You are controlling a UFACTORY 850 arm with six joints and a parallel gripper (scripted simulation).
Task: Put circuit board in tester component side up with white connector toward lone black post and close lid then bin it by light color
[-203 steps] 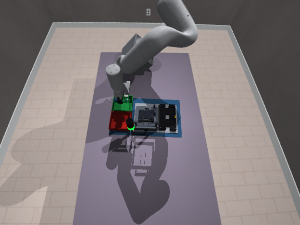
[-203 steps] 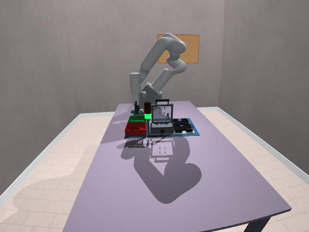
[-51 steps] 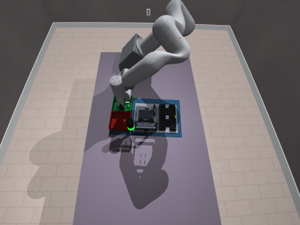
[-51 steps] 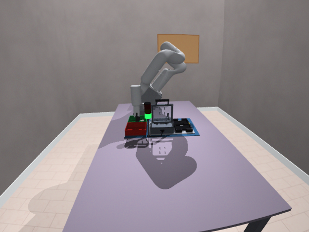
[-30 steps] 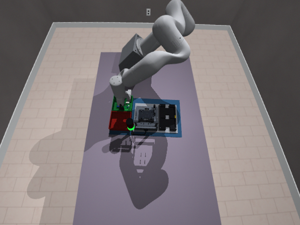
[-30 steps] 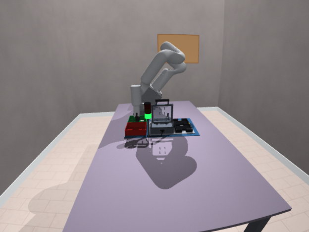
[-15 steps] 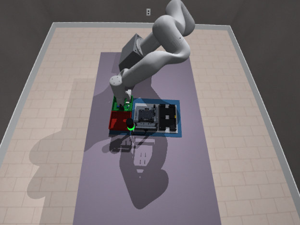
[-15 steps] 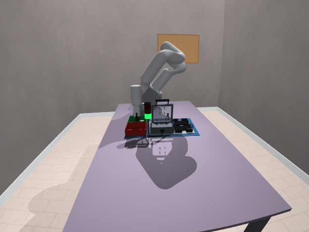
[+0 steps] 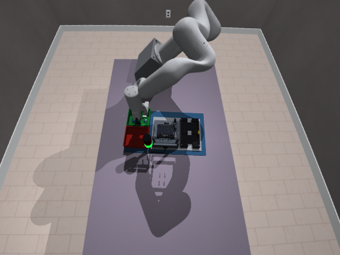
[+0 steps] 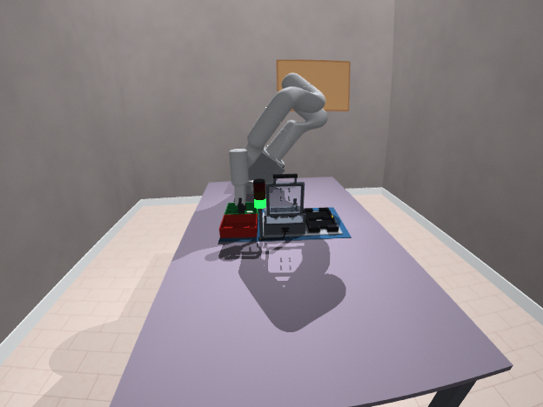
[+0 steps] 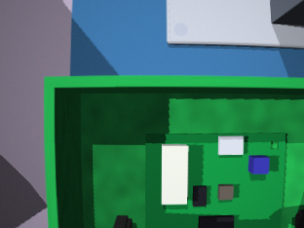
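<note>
Right now my hand is 1 cm above the green bin. From my hand the other things lie so: green circuit board (1 cm below); then red bin (15 cm ahead, 1 cm to the left, 1 cm below); then tester nest (21 cm to the left, 10 cm ahead, 5 cm above).
</note>
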